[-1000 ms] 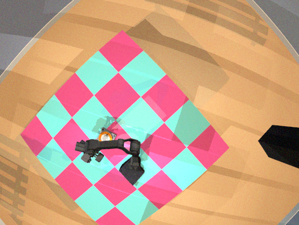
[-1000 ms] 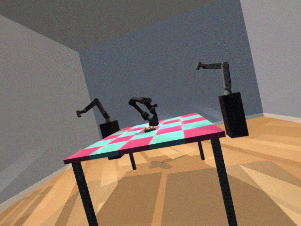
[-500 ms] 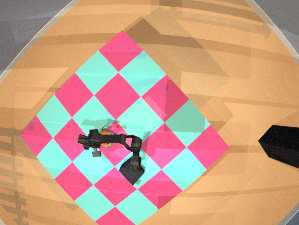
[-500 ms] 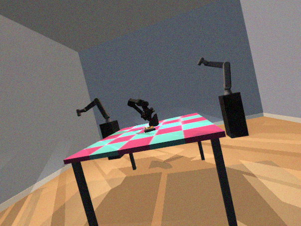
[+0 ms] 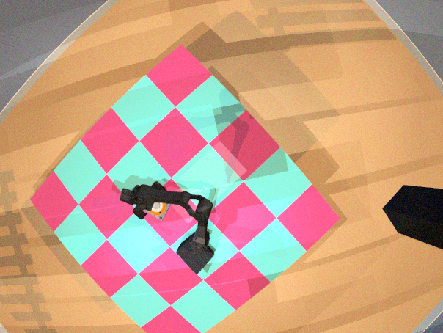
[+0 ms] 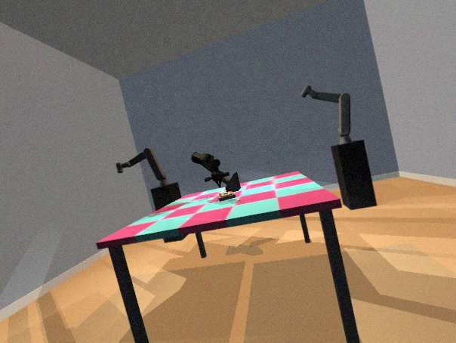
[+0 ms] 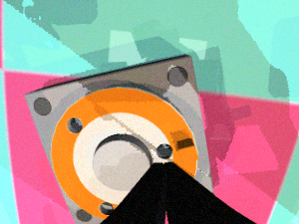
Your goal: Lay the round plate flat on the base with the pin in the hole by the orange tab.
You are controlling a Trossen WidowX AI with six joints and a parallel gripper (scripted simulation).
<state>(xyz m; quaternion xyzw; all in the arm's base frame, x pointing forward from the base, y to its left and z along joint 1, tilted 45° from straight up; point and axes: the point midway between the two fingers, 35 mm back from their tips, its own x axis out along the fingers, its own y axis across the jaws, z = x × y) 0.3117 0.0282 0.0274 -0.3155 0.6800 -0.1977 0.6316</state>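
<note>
Now: gripper tip 2 cm past the plate and 6 cm above it. The rest, counted from my gripper tip: square grey base (3 cm behind, 2 cm to the left, 7 cm below).
</note>
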